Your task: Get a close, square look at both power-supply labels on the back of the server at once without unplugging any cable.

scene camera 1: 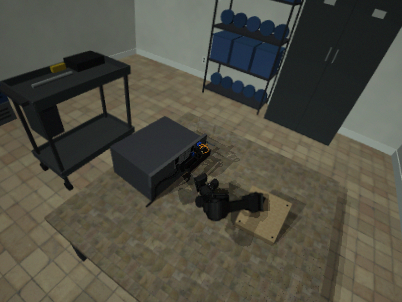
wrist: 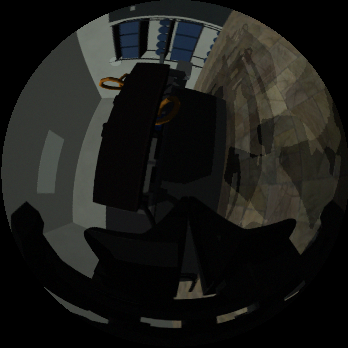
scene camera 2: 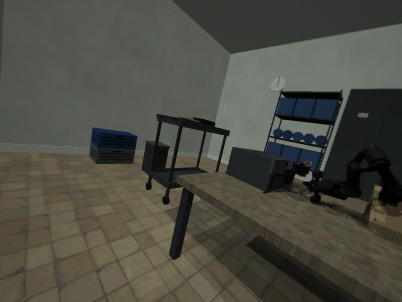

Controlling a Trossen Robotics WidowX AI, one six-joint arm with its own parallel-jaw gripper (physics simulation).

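Frame: origin at the arm's base, x back, y left, z down, level; metres.
Where they show: gripper, between the fingertips: (scene camera 1: 194, 178) (wrist: 187, 200) (scene camera 2: 302, 182); arm's base, origin of its link: (scene camera 1: 257, 199) (scene camera 2: 388, 198).
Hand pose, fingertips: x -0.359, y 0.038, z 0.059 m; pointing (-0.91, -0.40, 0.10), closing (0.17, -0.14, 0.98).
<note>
Each offset is from my fingertips to the top centre of the thing. "spot": to the spot under its first point.
The server (scene camera 1: 152, 147) (scene camera 2: 254, 166) is a dark grey box lying on the table top. Its back face {spot: dx -0.104, dy -0.118, dz -0.011 m} (scene camera 1: 191, 157) carries orange cable loops (scene camera 1: 203, 147) (wrist: 168, 110), blue plugs and a black power cable {spot: dx -0.116, dy +0.190, dz -0.007 m} (scene camera 1: 156, 187) that runs down to the table. The power-supply labels are too small and dark to make out. My gripper (scene camera 1: 200, 180) (wrist: 187, 200) is shut with nothing between the fingers. It sits low, close in front of the back face and pointed at it. In the wrist view the closed fingers hide the lower part of the back.
The arm stands on a wooden base plate (scene camera 1: 277, 210). A black cart (scene camera 1: 95, 75) (scene camera 2: 218, 130) stands to the left of the server. A shelf rack (scene camera 1: 209, 51) (scene camera 2: 310, 94) with blue boxes and a black cabinet (scene camera 1: 319, 75) stand behind. A blue crate (scene camera 2: 113, 139) sits by the far wall.
</note>
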